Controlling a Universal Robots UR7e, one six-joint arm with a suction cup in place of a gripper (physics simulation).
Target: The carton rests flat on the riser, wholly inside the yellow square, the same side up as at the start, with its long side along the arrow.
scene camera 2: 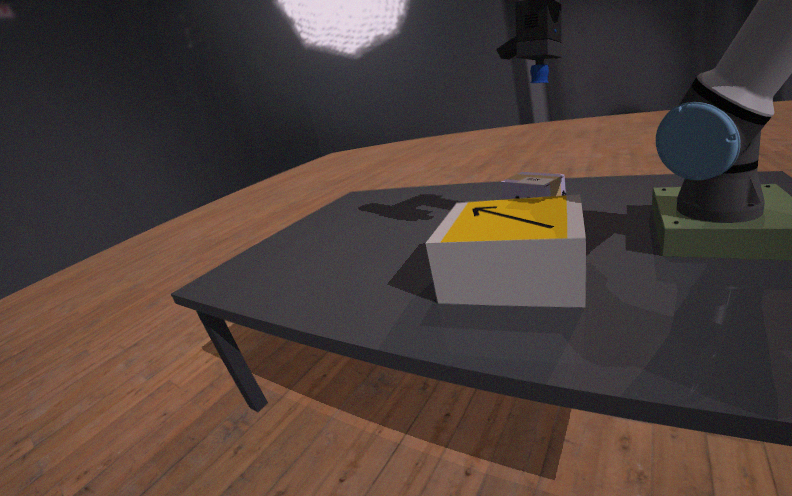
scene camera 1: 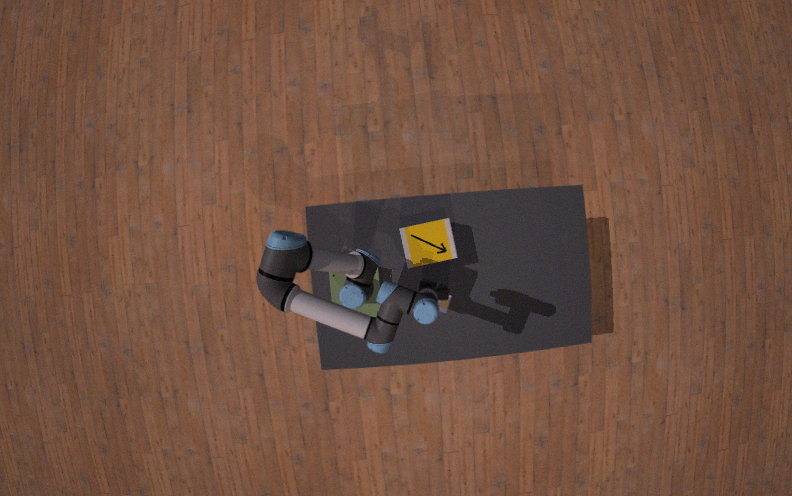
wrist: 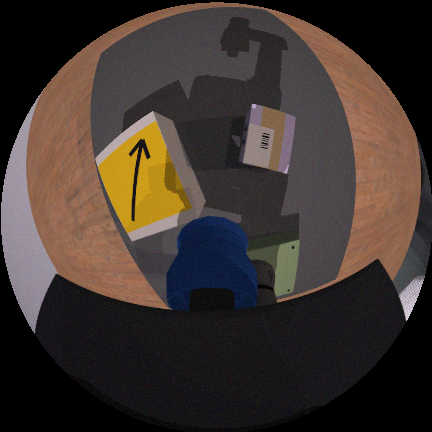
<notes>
My suction cup [wrist: 211, 252] carries nothing. On the table rest a carton [scene camera 2: 524, 184] and a white riser [scene camera 2: 529, 251].
The white riser also shows in scene camera 1 [scene camera 1: 431, 242]. The carton is seen too in the wrist view [wrist: 267, 136].
</notes>
